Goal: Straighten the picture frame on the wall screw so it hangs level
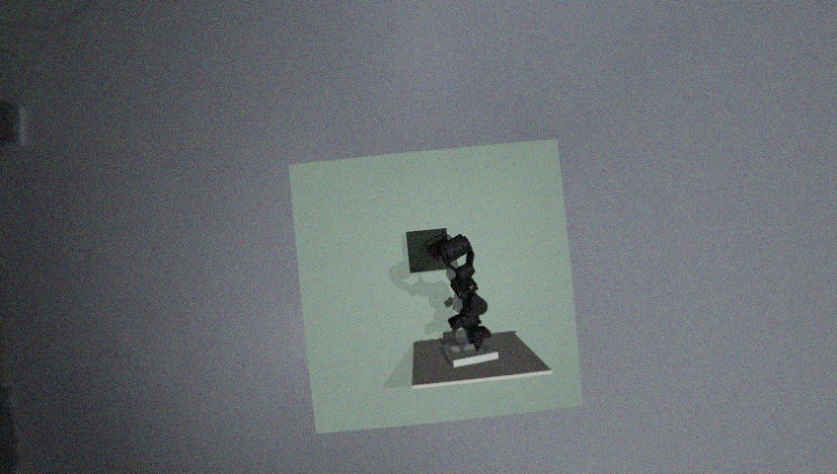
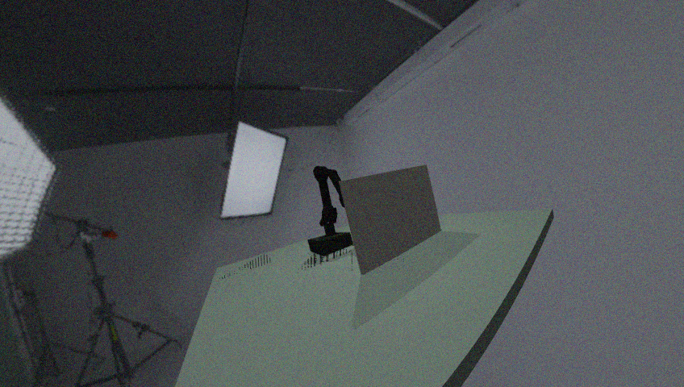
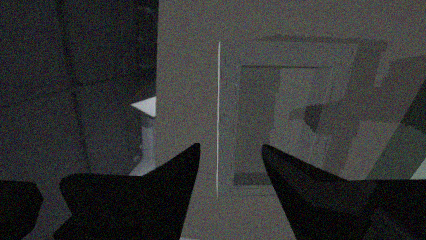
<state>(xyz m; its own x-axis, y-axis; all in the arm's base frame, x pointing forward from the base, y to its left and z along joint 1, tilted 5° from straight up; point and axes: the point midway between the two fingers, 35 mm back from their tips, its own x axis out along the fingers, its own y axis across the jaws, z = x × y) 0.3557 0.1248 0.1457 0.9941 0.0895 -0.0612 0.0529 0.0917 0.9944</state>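
My gripper tip is now 60 mm short of the wall board, 10 mm to the right of it and 70 mm above it.
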